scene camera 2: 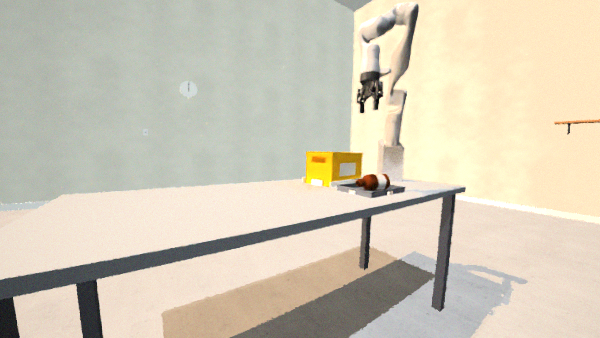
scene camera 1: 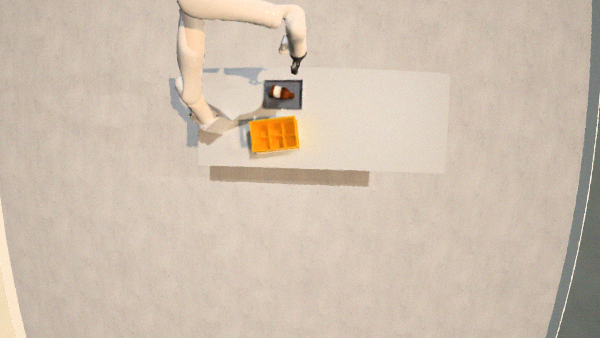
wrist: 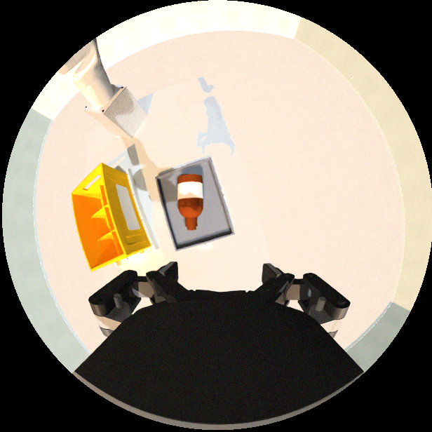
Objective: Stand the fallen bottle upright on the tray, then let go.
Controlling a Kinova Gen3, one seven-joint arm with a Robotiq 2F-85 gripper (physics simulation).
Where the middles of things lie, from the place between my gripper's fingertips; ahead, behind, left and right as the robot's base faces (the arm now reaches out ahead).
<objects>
I see the brown bottle (wrist: 189, 186) 12 cm behind my hand, 6 cm to the right of it and 30 cm below it.
</objects>
